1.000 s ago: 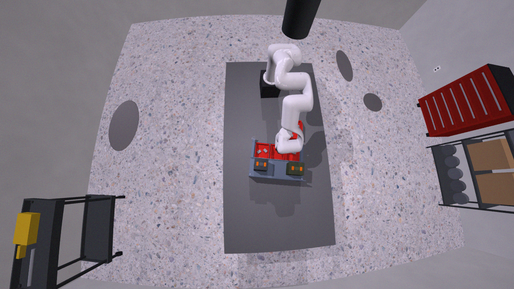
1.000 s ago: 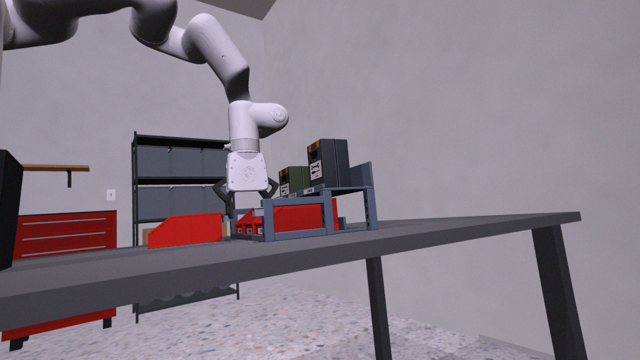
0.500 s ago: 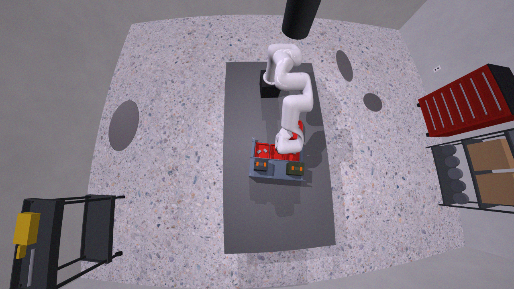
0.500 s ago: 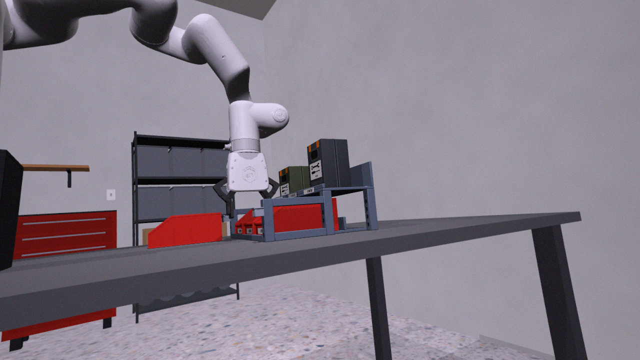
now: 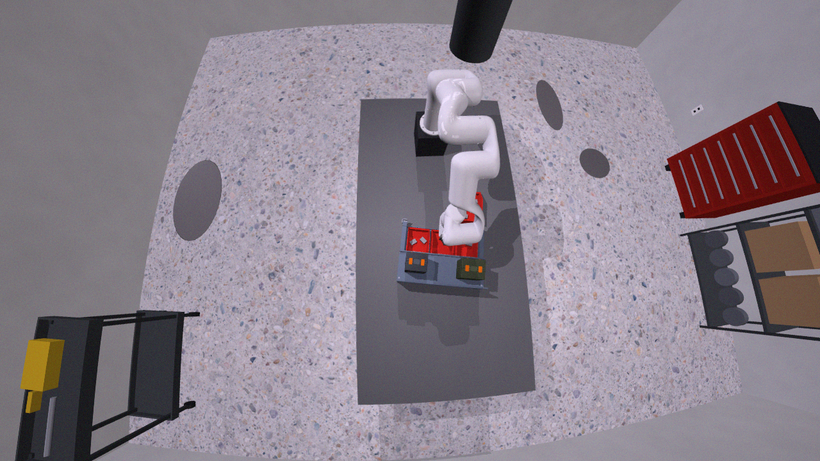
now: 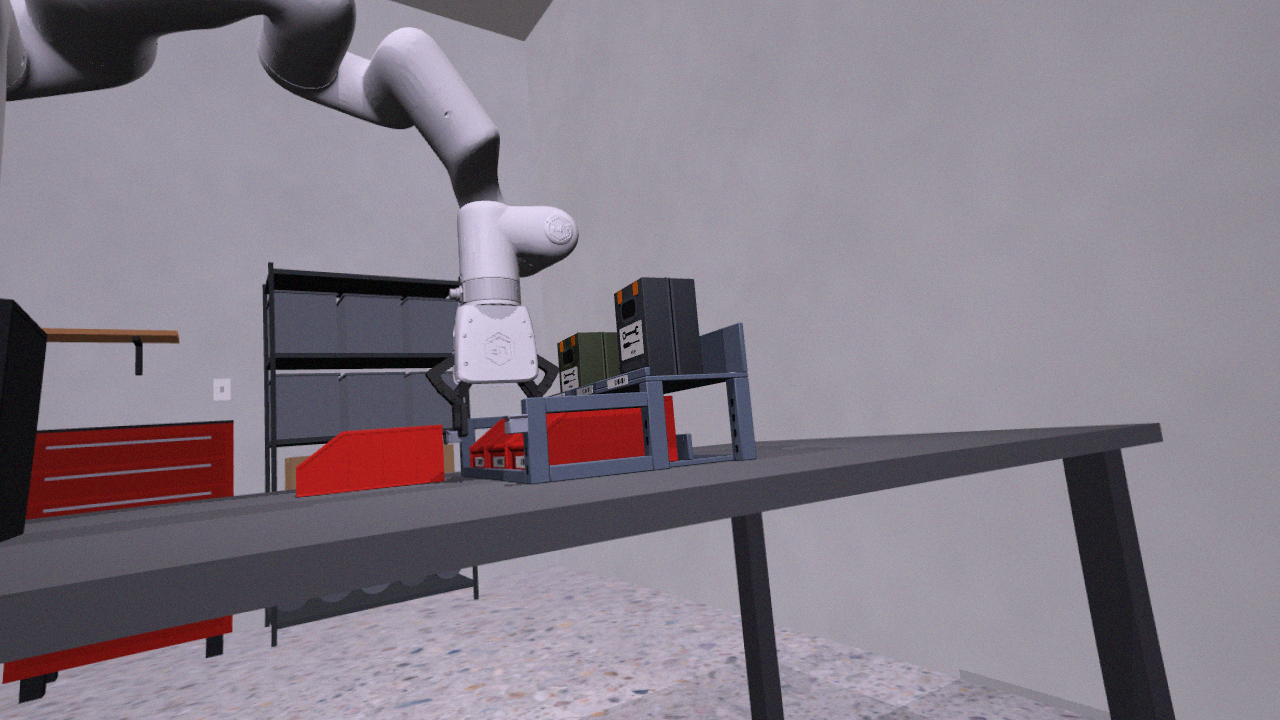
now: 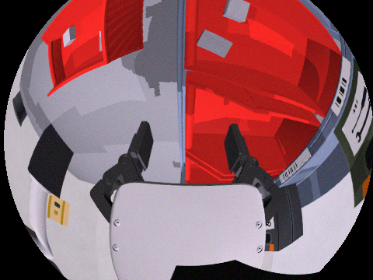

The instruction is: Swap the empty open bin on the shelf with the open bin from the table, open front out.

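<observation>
Now: hand 6 cm above the shelf lip and 1 cm past it. From my hand the other things lie so: dark grey box: 17 cm ahead, 13 cm to the right, 10 cm above; then green box: 19 cm ahead, 10 cm to the left, 8 cm above.
</observation>
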